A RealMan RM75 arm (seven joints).
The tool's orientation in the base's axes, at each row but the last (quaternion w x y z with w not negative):
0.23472 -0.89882 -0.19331 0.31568
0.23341 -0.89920 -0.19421 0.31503
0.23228 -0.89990 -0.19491 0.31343
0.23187 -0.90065 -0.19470 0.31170
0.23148 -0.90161 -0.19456 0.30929
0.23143 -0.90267 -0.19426 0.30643
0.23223 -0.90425 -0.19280 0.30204
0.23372 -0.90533 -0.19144 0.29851
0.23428 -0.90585 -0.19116 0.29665
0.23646 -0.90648 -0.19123 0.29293
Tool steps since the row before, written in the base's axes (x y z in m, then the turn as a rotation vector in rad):
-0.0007 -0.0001 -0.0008 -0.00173 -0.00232 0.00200
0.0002 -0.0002 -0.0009 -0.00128 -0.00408 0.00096
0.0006 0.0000 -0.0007 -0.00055 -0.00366 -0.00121
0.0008 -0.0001 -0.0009 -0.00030 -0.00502 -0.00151
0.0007 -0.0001 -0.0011 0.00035 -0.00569 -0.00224
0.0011 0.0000 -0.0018 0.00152 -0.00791 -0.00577
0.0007 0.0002 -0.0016 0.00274 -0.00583 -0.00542
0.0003 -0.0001 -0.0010 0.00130 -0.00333 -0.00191
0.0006 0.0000 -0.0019 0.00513 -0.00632 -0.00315
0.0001 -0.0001 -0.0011 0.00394 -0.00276 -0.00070
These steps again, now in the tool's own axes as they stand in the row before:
-0.0002 0.0004 0.0010 -0.00336 0.00046 -0.00094
0.0005 0.0007 0.0004 -0.00341 0.00255 -0.00104
0.0008 0.0005 0.0001 -0.00164 0.00353 0.00012
0.0010 0.0007 0.0001 -0.00199 0.00485 -0.00024
0.0010 0.0008 0.0003 -0.00151 0.00593 -0.00035
0.0016 0.0012 0.0006 -0.00010 0.00988 0.00073
0.0013 0.0008 0.0008 0.00166 0.00825 0.00033
0.0006 0.0007 0.0005 0.00022 0.00402 -0.00049
0.0013 0.0011 0.0010 0.00220 0.00792 -0.00293
0.0005 0.0007 0.0007 0.00194 0.00345 -0.00282

